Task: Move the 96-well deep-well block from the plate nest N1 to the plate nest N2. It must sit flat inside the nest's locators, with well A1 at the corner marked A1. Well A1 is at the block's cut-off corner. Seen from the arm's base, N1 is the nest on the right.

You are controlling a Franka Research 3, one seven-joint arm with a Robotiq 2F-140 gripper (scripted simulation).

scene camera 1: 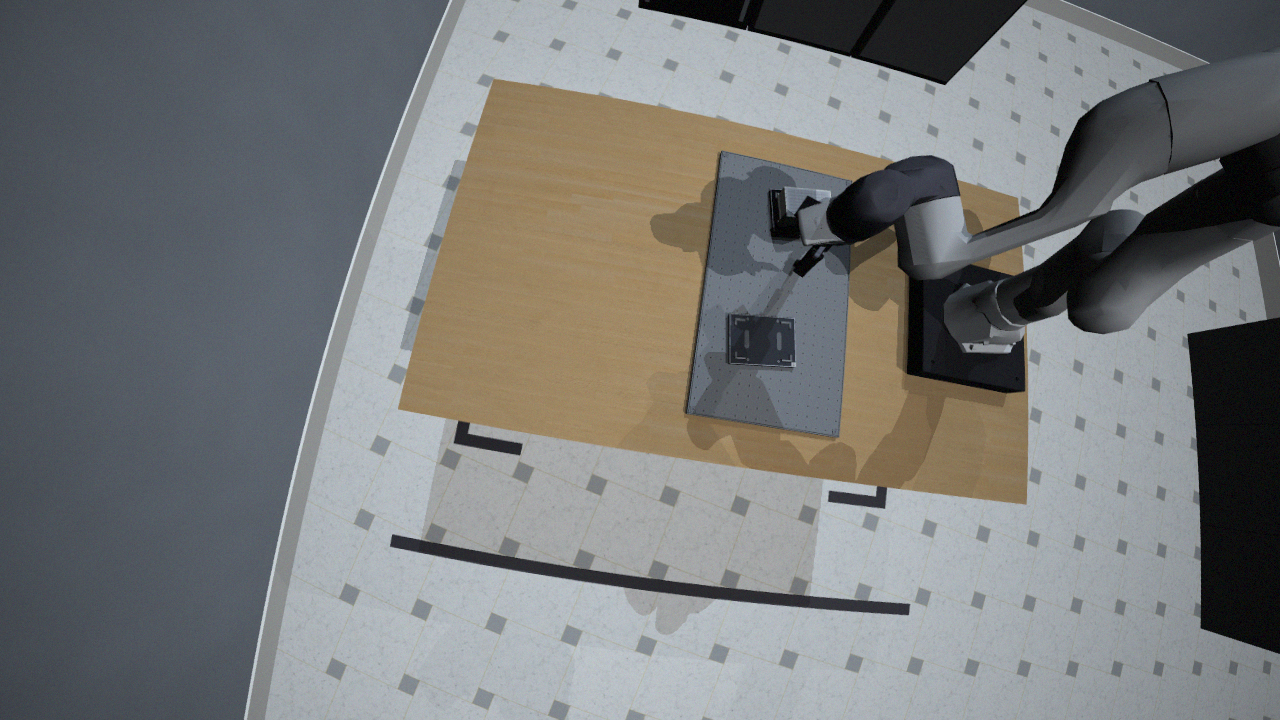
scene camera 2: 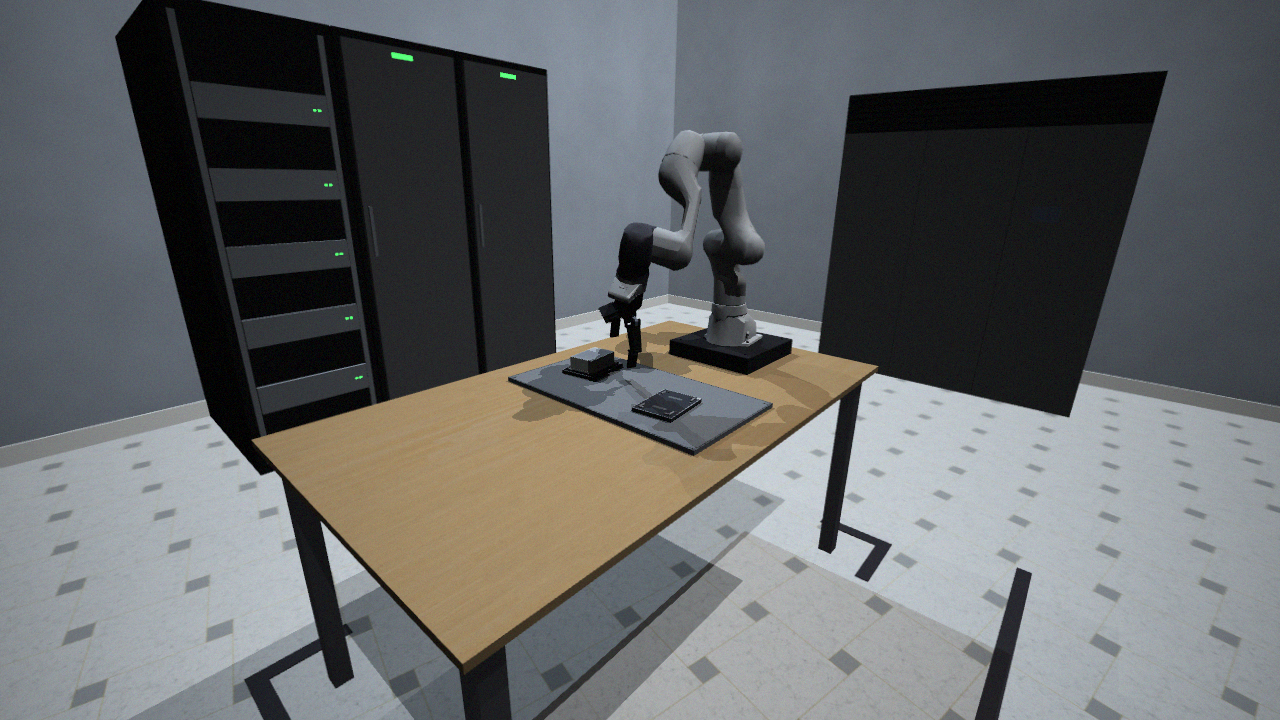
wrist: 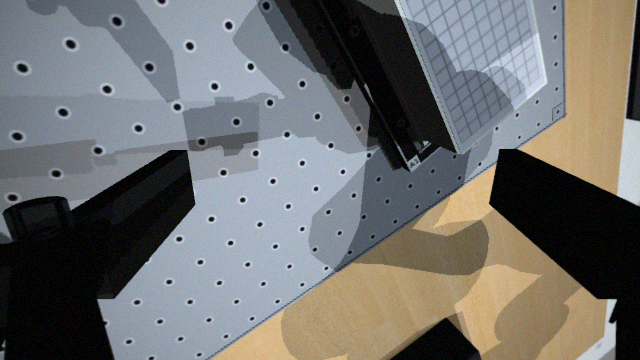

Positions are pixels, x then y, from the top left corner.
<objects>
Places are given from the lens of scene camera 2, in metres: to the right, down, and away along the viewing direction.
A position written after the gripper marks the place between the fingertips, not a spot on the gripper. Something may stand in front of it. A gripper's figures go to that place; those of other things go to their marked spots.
gripper (scene camera 2: 622, 351): -0.05, -0.03, 1.61
deep-well block (scene camera 2: 592, 360): -0.15, 0.00, 1.62
</objects>
